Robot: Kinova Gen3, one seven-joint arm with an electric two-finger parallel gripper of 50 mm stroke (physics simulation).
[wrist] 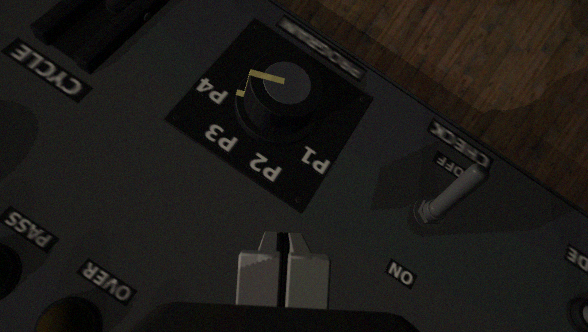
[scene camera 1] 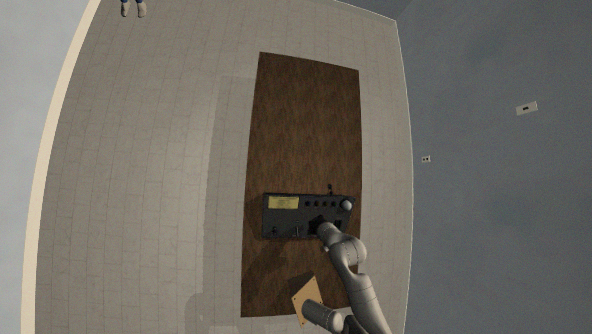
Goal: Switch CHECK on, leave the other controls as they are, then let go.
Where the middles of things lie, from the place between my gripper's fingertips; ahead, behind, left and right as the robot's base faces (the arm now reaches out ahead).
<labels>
Now: hand 90 mm above the dark control panel (scene camera 1: 284,211), 20 mm short of it and 10 mm to the right of it. Also, from my hand: check switch (wrist: 471,179) (80 mm to the left, 80 mm below, 70 mm behind).
</labels>
